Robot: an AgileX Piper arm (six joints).
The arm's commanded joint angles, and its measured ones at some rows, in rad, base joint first. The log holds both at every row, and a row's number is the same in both.
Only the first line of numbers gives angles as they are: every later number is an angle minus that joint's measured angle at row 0.
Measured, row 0:
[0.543 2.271 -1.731 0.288 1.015 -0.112]
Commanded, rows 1 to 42:
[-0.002 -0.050 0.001 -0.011 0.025 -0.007]
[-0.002 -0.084 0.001 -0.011 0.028 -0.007]
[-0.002 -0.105 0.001 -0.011 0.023 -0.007]
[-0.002 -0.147 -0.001 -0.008 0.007 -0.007]
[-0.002 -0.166 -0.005 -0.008 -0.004 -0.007]
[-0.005 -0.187 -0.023 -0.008 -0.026 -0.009]
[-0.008 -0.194 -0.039 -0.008 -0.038 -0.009]
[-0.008 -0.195 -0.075 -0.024 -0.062 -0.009]
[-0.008 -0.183 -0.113 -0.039 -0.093 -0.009]
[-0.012 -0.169 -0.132 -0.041 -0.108 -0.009]
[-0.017 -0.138 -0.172 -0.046 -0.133 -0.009]
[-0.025 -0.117 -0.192 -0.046 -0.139 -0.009]
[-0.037 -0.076 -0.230 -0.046 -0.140 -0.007]
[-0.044 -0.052 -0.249 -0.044 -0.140 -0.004]
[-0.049 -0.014 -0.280 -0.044 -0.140 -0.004]
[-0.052 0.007 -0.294 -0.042 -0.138 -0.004]
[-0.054 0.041 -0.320 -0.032 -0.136 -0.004]
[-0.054 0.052 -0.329 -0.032 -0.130 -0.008]
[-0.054 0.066 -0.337 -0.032 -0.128 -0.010]
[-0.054 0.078 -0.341 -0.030 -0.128 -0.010]
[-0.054 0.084 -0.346 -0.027 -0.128 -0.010]
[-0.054 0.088 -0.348 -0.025 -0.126 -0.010]
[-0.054 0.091 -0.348 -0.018 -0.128 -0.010]
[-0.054 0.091 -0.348 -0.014 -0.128 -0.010]
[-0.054 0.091 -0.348 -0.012 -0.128 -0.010]
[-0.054 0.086 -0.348 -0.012 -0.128 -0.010]
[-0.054 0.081 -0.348 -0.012 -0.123 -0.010]
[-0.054 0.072 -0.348 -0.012 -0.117 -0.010]
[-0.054 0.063 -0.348 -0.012 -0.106 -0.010]
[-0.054 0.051 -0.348 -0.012 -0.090 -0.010]
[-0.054 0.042 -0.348 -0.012 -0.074 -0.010]
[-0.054 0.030 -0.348 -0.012 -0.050 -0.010]
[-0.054 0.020 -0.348 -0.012 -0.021 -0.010]
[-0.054 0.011 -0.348 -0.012 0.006 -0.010]
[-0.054 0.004 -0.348 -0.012 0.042 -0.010]
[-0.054 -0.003 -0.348 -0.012 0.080 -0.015]
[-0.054 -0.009 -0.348 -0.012 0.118 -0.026]
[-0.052 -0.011 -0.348 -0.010 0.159 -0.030]
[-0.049 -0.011 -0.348 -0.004 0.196 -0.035]
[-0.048 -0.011 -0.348 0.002 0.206 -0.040]
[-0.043 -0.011 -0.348 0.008 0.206 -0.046]
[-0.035 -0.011 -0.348 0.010 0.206 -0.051]
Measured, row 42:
[-0.049 -0.001 -0.343 -0.006 0.148 -0.023]
